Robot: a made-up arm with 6 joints. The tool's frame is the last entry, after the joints.
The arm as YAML. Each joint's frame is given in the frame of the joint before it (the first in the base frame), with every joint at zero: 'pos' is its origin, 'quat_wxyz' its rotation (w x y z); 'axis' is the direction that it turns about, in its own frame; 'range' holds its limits. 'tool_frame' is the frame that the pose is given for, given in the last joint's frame.
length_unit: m
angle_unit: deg
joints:
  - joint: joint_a
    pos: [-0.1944, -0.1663, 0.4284]
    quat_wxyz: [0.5, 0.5, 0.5, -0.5]
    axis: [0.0, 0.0, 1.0]
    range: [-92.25, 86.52]
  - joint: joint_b
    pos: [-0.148, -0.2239, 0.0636]
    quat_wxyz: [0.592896, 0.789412, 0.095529, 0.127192]
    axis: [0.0, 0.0, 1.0]
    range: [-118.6, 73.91]
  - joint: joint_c
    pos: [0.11, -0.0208, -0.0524]
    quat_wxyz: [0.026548, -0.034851, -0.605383, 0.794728]
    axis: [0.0, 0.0, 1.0]
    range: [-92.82, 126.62]
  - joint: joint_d
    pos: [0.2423, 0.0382, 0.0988]
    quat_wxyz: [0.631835, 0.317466, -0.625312, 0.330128]
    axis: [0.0, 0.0, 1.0]
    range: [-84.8, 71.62]
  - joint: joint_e
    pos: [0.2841, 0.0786, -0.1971]
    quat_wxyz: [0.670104, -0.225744, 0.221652, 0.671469]
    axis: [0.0, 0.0, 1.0]
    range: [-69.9, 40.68]
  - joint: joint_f
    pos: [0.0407, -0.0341, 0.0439]
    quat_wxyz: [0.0, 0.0, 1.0, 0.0]
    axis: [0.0, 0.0, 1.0]
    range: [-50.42, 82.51]
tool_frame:
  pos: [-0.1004, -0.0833, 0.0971]
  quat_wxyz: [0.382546, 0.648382, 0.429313, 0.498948]
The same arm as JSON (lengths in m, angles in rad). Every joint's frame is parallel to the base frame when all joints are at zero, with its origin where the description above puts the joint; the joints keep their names.
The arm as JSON. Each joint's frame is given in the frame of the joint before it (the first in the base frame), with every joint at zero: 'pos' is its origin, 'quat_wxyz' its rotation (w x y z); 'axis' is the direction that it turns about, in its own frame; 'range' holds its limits. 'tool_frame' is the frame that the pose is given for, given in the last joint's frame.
{"length_unit": "m", "angle_unit": "rad", "joints": [{"joint": "joint_a", "pos": [-0.1944, -0.1663, 0.4284], "quat_wxyz": [1.0, 0.0, 0.0, 0.0], "axis": [0.0, -1.0, 0.0], "range": [-1.6101, 1.5101]}, {"joint": "joint_b", "pos": [-0.2239, -0.0636, 0.148], "quat_wxyz": [1.0, 0.0, 0.0, 0.0], "axis": [-0.911777, 0.264593, -0.314092], "range": [-2.07, 1.29]}, {"joint": "joint_c", "pos": [0.0868, -0.0035, -0.088], "quat_wxyz": [1.0, 0.0, 0.0, 0.0], "axis": [0.0, 1.0, 0.0], "range": [-1.62, 2.2099]}, {"joint": "joint_d", "pos": [-0.037, 0.0988, 0.2425], "quat_wxyz": [1.0, 0.0, 0.0, 0.0], "axis": [-0.600015, 0.0164, -0.79982], "range": [-1.48, 1.25]}, {"joint": "joint_e", "pos": [0.1866, 0.2799, 0.1122], "quat_wxyz": [1.0, 0.0, 0.0, 0.0], "axis": [0.0, 0.0, -1.0], "range": [-1.22, 0.71]}, {"joint": "joint_f", "pos": [0.0413, 0.0333, -0.0439], "quat_wxyz": [1.0, 0.0, 0.0, 0.0], "axis": [0.0, 0.0, 1.0], "range": [-0.88, 1.4401]}], "tool_frame": {"pos": [0.102, 0.0814, 0.0971], "quat_wxyz": [0.495253, 0.42307, -0.652473, -0.387318]}}
